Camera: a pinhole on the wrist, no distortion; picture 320 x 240 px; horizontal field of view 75.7 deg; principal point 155.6 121.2 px. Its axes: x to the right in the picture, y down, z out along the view. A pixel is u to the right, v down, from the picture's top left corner.
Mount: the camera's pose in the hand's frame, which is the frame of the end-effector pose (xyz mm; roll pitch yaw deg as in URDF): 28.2 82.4 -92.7 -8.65 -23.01 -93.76
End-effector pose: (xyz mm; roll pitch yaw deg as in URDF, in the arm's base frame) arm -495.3 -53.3 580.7 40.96 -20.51 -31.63
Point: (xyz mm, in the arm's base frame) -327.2 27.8 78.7
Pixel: behind the camera
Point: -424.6 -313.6 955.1
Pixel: 244.6 231.7
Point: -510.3 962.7 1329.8
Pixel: outside the picture
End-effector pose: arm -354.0 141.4 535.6 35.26 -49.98 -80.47
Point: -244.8 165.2 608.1
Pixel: 132.6 144.1
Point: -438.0 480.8 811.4
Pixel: 175.7 67.6
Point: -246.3 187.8 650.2
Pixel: 120.3 150.9
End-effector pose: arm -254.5 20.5 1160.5 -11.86 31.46 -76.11
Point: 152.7 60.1 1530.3
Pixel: 151.2 16.7
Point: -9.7 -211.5 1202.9
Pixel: 190.2 205.6
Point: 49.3 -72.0 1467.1
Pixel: 194.2 65.1
